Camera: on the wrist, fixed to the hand. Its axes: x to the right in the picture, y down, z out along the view.
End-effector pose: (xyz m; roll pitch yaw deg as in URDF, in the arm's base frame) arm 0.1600 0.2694 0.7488 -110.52 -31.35 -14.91
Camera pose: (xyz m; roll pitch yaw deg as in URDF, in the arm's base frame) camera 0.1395 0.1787 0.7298 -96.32 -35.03 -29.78
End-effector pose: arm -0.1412 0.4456 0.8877 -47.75 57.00 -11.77
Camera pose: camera -0.2249 0.4360 0.8440 -61.25 64.09 -34.08
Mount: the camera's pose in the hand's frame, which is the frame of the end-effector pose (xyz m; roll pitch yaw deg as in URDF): -0.0069 0.0495 -0.0807 6.03 12.96 0.01
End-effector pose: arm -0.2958 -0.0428 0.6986 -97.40 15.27 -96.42
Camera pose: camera -0.3798 -0.0164 0.6631 -94.64 13.24 -109.63
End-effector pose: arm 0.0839 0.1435 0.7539 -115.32 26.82 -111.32
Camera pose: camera 0.0001 0.1878 0.7479 -114.37 20.75 -123.84
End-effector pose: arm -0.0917 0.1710 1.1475 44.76 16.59 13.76
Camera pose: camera -0.1262 0.2572 1.1280 54.43 25.52 23.85
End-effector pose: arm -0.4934 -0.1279 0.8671 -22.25 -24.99 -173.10
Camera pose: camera -0.5245 -0.1470 0.7795 -14.59 -12.91 -178.09
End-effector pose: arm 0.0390 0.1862 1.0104 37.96 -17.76 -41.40
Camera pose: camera 0.1003 0.2504 0.9767 42.23 -7.41 -33.40
